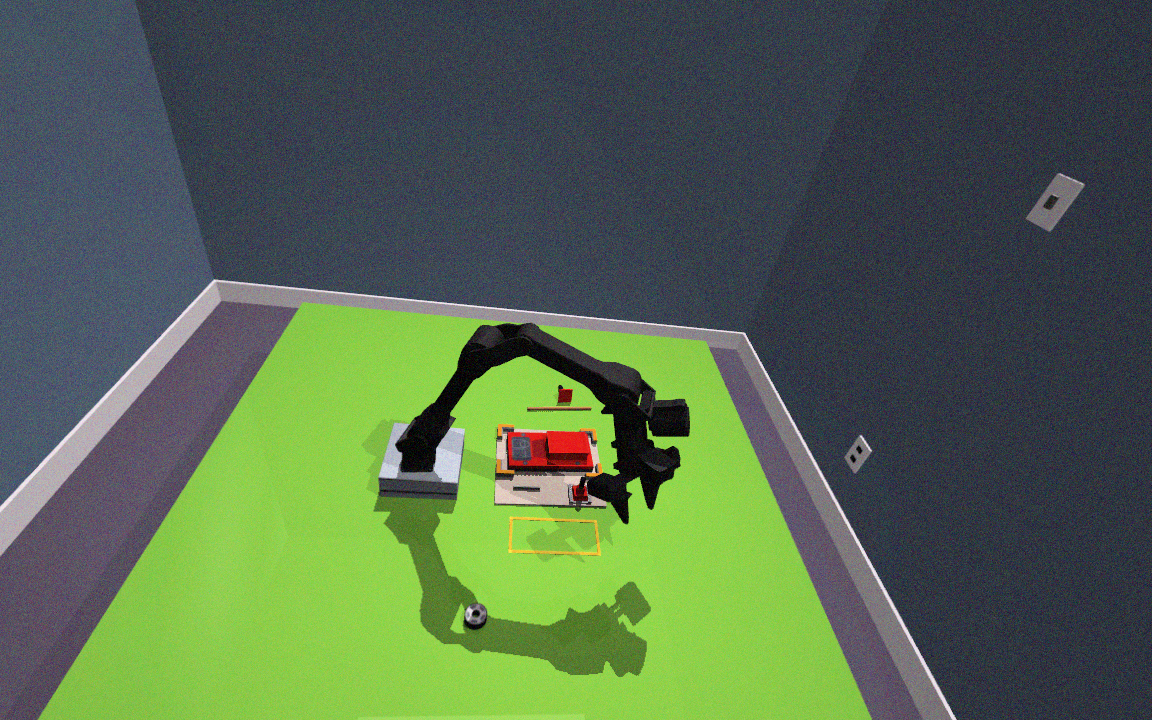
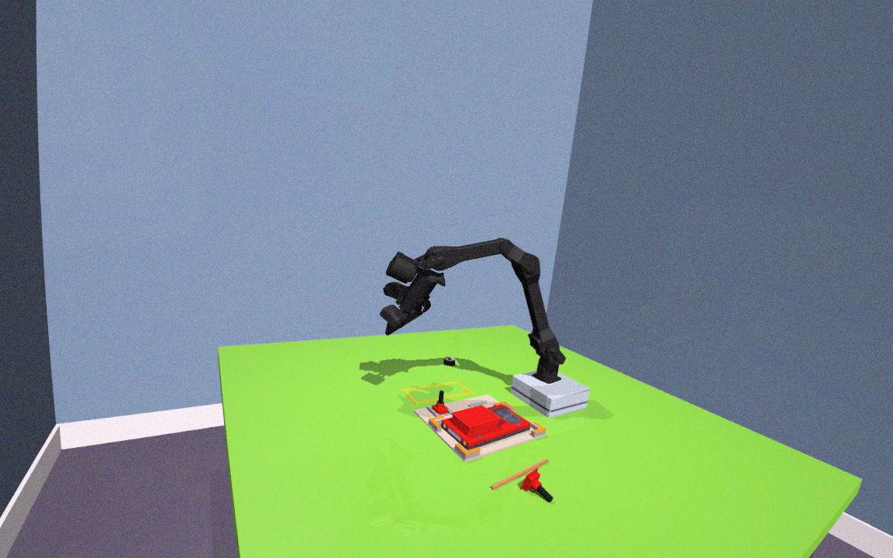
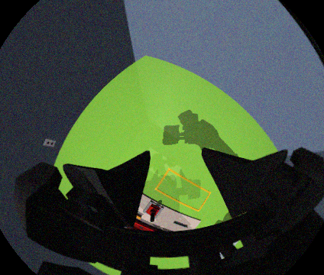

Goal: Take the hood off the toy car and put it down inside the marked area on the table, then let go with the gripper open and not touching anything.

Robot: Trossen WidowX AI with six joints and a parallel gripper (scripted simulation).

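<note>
Right now my gripper tip is 60 mm past the red hood, 300 mm to the right of it and 130 mm above it.
</note>
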